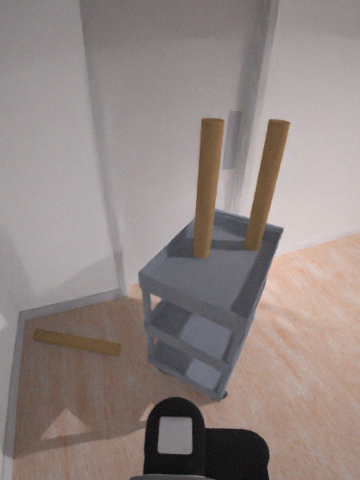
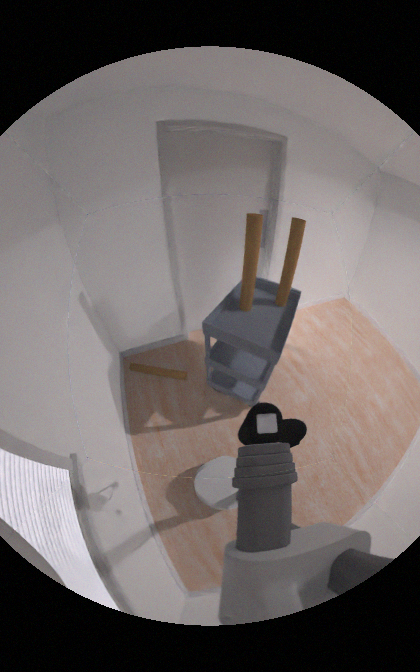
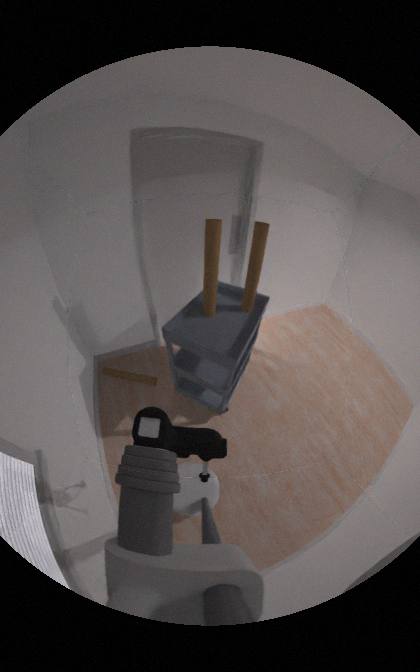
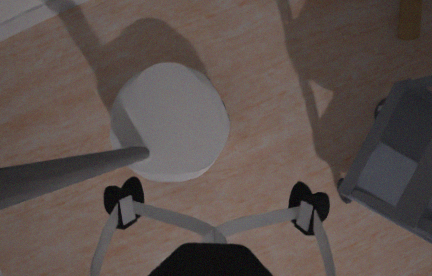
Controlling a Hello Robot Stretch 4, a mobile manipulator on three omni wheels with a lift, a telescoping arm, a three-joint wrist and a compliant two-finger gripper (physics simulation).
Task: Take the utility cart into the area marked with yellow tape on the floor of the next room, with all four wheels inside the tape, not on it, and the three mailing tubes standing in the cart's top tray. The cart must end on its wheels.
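Seen in the pictures: gripper, between the fingertips: (image 4: 216, 196); robot's base, origin of its link: (image 4: 175, 125).
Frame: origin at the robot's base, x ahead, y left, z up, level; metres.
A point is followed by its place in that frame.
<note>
The grey utility cart (image 1: 200, 287) {x 0.822, y -0.090, z 0.766 m} (image 2: 245, 327) (image 3: 212, 332) (image 4: 382, 175) {x 0.771, y -0.176, z 0.122 m} stands upright on the floor in front of a recessed doorway. Two brown mailing tubes stand in its top tray: the left tube (image 1: 207, 190) {x 1.013, y -0.101, z 1.116 m} (image 2: 251, 262) (image 3: 211, 267) and the right tube (image 1: 268, 185) {x 1.080, y -0.367, z 1.122 m} (image 2: 291, 262) (image 3: 255, 267). A third tube (image 1: 77, 342) {x 0.959, y 0.656, z 0.050 m} (image 2: 158, 371) (image 3: 130, 376) (image 4: 410, 20) {x 0.933, y 0.431, z 0.049 m} lies on the floor left of the cart, near the wall corner. My gripper (image 4: 216, 196) {x 0.172, y -0.088, z 0.845 m} is open and empty above the floor, on the near side of the cart and apart from it. Yellow tape does not show.
The doorway (image 1: 165, 100) {x 1.683, y 0.113, z 1.377 m} (image 2: 220, 165) (image 3: 195, 170) is behind the cart, with walls on both sides. My round white base (image 2: 215, 482) (image 3: 192, 492) (image 4: 175, 115) {x 0.030, y 0.026, z 0.187 m} is on the near side of the cart. Wood-patterned floor (image 1: 320, 310) {x 1.342, y -1.159, z -0.027 m} extends right of the cart.
</note>
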